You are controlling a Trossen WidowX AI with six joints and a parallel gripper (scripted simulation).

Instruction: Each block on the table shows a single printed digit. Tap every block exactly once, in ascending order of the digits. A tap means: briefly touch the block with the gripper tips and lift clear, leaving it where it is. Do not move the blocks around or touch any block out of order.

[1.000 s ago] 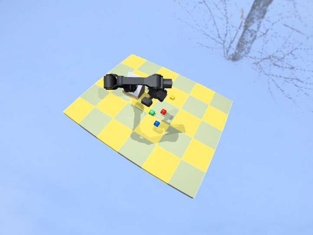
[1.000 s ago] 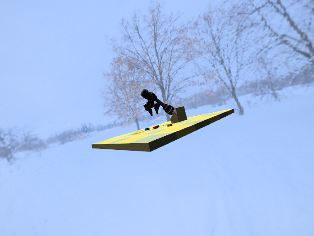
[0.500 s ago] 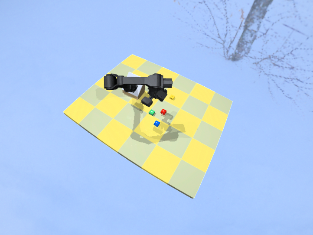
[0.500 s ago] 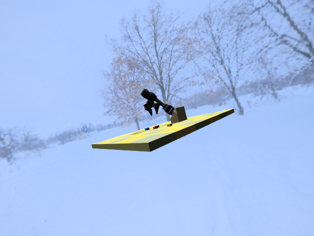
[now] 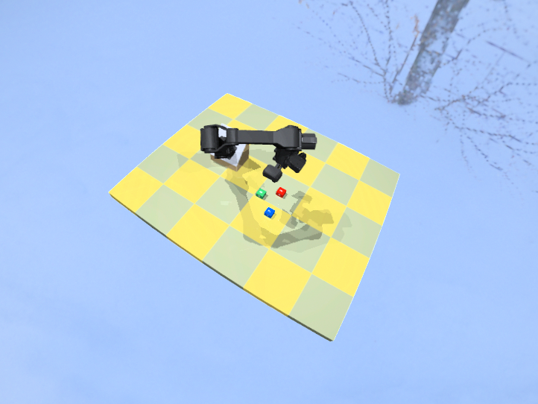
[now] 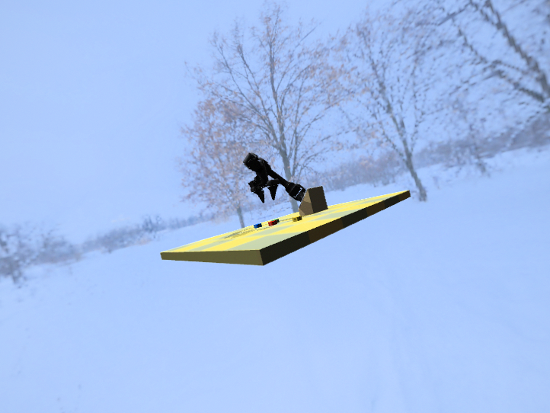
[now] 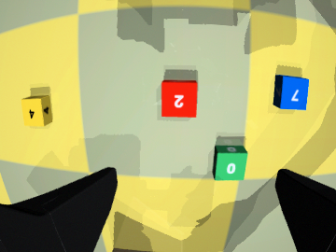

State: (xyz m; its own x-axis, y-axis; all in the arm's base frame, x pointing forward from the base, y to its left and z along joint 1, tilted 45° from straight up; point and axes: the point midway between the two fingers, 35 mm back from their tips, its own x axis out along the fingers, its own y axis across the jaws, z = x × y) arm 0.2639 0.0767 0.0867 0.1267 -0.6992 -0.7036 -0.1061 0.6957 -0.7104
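Now: the green block 11 cm below my gripper tip, 5 cm to the right of it and 4 cm behind it. Also, from my gripper tip: blue block: 11 cm below, 10 cm to the right, 4 cm ahead; red block: 11 cm below, 2 cm ahead, 1 cm to the left; yellow block: 18 cm to the left, 11 cm below, 1 cm behind.
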